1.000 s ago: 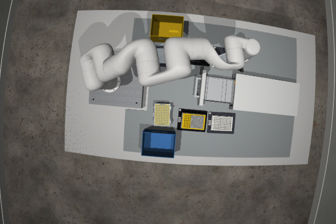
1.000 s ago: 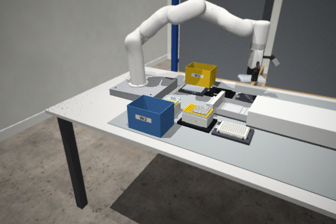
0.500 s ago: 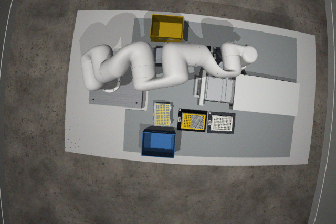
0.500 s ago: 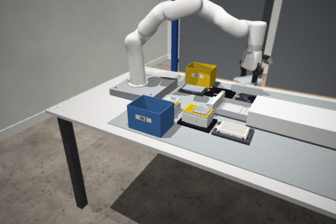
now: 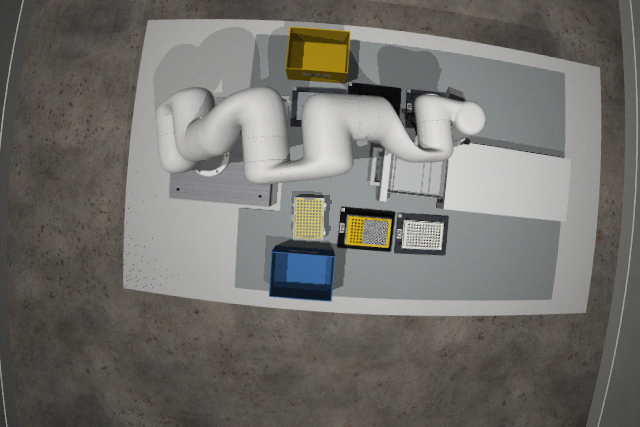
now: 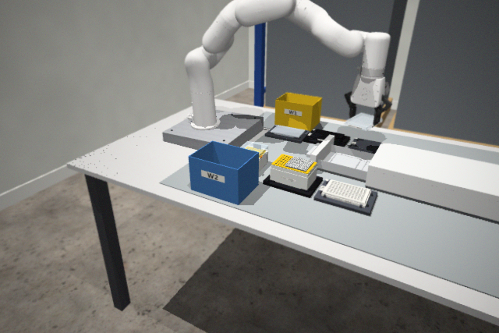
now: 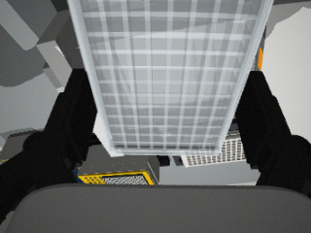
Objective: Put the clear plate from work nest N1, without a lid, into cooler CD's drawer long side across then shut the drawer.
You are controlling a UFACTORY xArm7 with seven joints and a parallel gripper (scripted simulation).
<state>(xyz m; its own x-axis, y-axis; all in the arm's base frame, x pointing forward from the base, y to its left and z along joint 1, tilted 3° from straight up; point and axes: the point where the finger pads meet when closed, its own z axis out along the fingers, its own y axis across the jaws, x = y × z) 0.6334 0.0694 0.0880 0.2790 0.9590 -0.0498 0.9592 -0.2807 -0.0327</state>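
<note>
My gripper is now 140 mm above the drawer and 100 mm to the left of it. The rest, counted from my hand: clear plate: 10 mm below; then dark nest N1: 150 mm below, 100 mm to the left, 40 mm ahead; then cooler CD: 140 mm ahead, 130 mm below, 110 mm to the right.
</note>
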